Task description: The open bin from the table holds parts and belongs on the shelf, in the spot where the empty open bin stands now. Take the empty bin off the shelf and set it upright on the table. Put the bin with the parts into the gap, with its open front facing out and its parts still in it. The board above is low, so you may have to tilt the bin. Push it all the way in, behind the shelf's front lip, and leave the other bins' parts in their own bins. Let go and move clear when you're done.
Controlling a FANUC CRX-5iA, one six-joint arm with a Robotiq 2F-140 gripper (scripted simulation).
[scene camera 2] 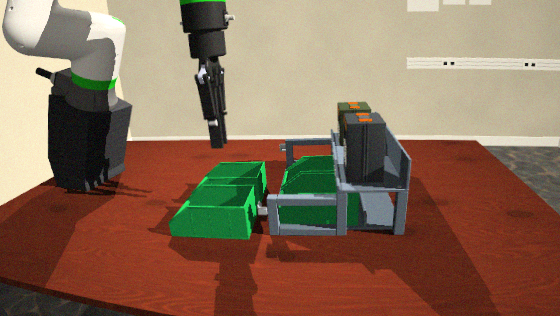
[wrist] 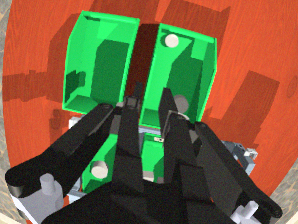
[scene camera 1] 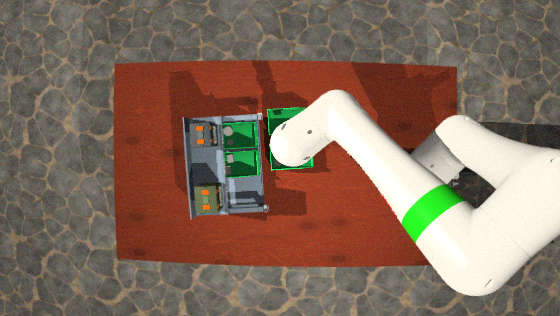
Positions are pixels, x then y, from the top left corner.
grey shelf: scene camera 2 377, 210; wrist; scene camera 1
same spot on grey shelf: (wrist: 237, 150) = (scene camera 1: 262, 203)
